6 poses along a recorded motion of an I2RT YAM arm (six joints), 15 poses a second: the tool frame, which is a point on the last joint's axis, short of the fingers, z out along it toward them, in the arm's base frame.
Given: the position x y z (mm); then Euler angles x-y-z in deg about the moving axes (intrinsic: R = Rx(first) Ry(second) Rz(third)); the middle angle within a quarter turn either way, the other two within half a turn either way.
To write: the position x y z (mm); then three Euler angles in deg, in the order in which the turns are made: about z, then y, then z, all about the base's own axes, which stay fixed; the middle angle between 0 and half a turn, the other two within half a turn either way. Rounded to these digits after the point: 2 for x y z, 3 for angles.
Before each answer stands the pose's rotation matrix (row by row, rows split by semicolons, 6 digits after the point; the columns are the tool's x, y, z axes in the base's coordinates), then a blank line. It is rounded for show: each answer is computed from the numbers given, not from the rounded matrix.
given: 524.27, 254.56, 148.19, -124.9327, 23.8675, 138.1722
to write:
-0.681430 -0.609864 0.404623; -0.134691 0.647907 0.749717; -0.719383 0.456380 -0.523646

524.27, 254.56, 148.19, 32.391, 121.577, 61.644
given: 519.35, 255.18, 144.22, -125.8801, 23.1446, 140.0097
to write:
-0.704490 -0.590934 0.393053; -0.132660 0.653702 0.745033; -0.697205 0.472726 -0.538920

519.35, 255.18, 144.22, 34.138, 122.610, 62.185
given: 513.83, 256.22, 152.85, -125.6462, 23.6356, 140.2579
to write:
-0.704427 -0.585702 0.400918; -0.122073 0.656410 0.744463; -0.699200 0.475478 -0.533891

513.83, 256.22, 152.85, 34.217, 122.269, 61.696
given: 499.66, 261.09, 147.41, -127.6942, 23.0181, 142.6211
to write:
-0.731370 -0.558748 0.391022; -0.125330 0.673717 0.728284; -0.670366 0.483639 -0.562764

499.66, 261.09, 147.41, 35.809, 124.247, 61.768
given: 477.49, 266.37, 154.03, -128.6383, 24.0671, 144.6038
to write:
-0.744303 -0.528874 0.407806; -0.102008 0.693498 0.713201; -0.660006 0.489238 -0.570122

477.49, 266.37, 154.03, 36.548, 124.759, 60.239
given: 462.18, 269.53, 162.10, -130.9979, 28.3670, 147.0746
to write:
-0.738588 -0.478279 0.475117; -0.055593 0.745568 0.664107; -0.671861 0.464088 -0.577257

462.18, 269.53, 162.10, 34.635, 125.258, 54.419
